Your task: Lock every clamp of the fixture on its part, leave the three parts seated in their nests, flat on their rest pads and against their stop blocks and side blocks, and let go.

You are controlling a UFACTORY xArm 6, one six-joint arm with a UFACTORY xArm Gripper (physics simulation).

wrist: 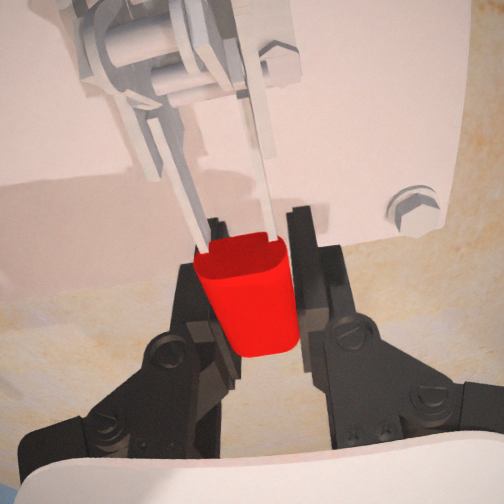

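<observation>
In the wrist view, a red handle grip (247,295) sits on the two thin grey bars of a toggle clamp. The bars run up to the clamp's grey linkage and pivot pins (165,65). My gripper (257,230) has its two black fingers on either side of the red grip. Both finger pads touch its sides, so the gripper is shut on the handle. The clamp stands on a pale fixture plate (360,115). The clamp's pressing end, the parts and their nests are out of view.
A hex bolt head (413,210) sits at the plate's near right corner and another (278,59) beside the linkage. A mottled tan table surface (450,320) lies below and to the right of the plate. Part of my wrist body (280,470) fills the bottom edge.
</observation>
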